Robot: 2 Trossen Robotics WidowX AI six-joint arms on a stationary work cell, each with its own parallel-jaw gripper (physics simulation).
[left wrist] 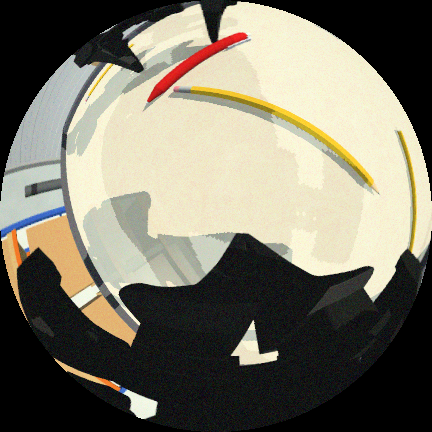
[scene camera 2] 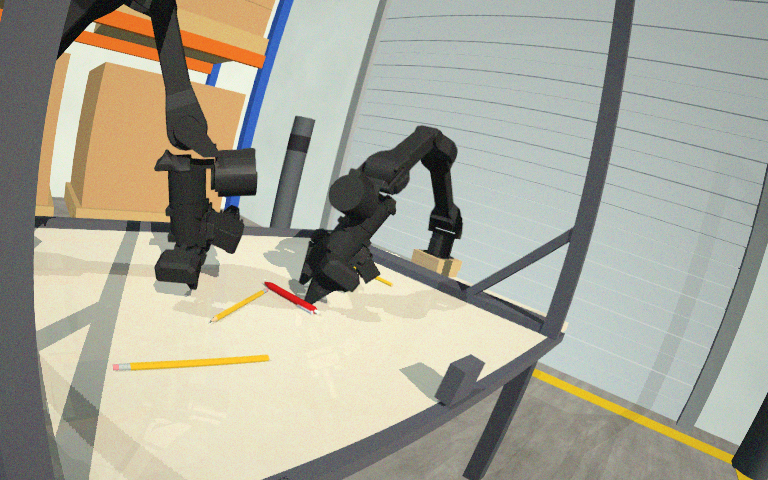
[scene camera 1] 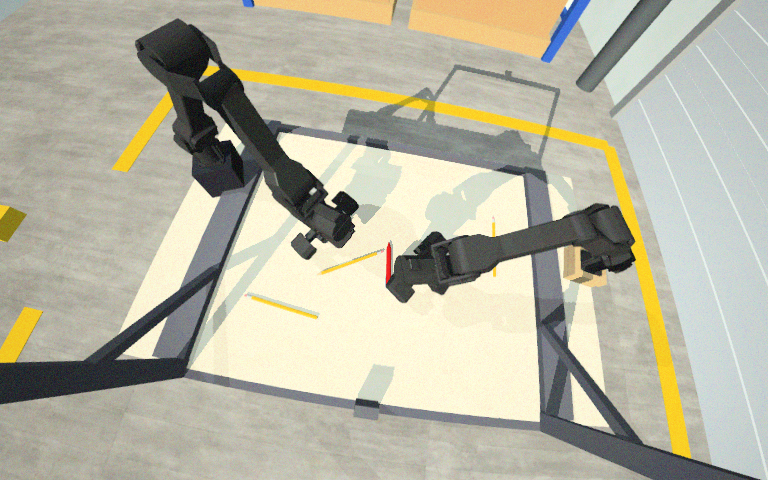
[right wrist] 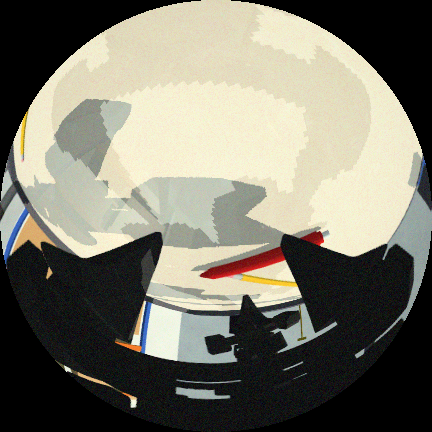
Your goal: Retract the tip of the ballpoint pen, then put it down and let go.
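Seen in the pictures: left gripper, fingertip midpoint: (left wrist: 240,238) (scene camera 2: 193,288) (right wrist: 244,294); right gripper, fingertip midpoint: (left wrist: 173,55) (scene camera 2: 303,293) (right wrist: 224,240); left arm's base, link origin: (scene camera 1: 211,156); right arm's base, link origin: (scene camera 2: 438,255) (scene camera 1: 590,263).
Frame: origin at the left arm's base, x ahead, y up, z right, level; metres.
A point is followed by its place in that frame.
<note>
A red ballpoint pen (scene camera 1: 388,263) {x 0.390, y -0.094, z 0.369 m} (scene camera 2: 289,296) {x 0.384, y -0.097, z 0.377 m} (left wrist: 197,61) {x 0.386, y -0.100, z 0.366 m} (right wrist: 265,258) {x 0.393, y -0.097, z 0.385 m} lies flat on the cream table (scene camera 1: 453,367) {x 0.471, y -0.107, z 0.658 m}. A grey end shows in the right wrist view; at the tapered end I cannot make out a writing point. My left gripper (scene camera 2: 192,284) {x 0.277, y -0.106, z 0.253 m} (left wrist: 240,238) {x 0.277, y -0.106, z 0.253 m} is shut and empty above the table, to the left of the pen in both scene views. My right gripper (scene camera 2: 306,290) {x 0.432, y -0.102, z 0.379 m} (left wrist: 173,55) {x 0.432, y -0.102, z 0.379 m} (right wrist: 224,240) {x 0.432, y -0.102, z 0.379 m} is open and empty, low beside the pen. One of its fingers covers part of the pen in the right wrist view.
A yellow pencil (scene camera 1: 351,262) {x 0.297, y -0.100, z 0.341 m} (scene camera 2: 237,306) {x 0.275, y -0.100, z 0.345 m} (left wrist: 280,112) {x 0.300, y -0.100, z 0.338 m} lies with its eraser end close to the pen. A second pencil (scene camera 1: 283,306) {x 0.111, y -0.100, z 0.410 m} (scene camera 2: 192,362) {x 0.098, y -0.100, z 0.407 m} lies nearer the front left. A third (scene camera 1: 493,226) {x 0.732, y -0.101, z 0.336 m} (scene camera 2: 384,280) {x 0.675, y -0.100, z 0.458 m} lies under the right arm. A grey block (scene camera 1: 367,408) {x 0.252, y -0.049, z 0.669 m} (scene camera 2: 461,379) {x 0.222, y -0.061, z 0.675 m} sits at the table's edge.
</note>
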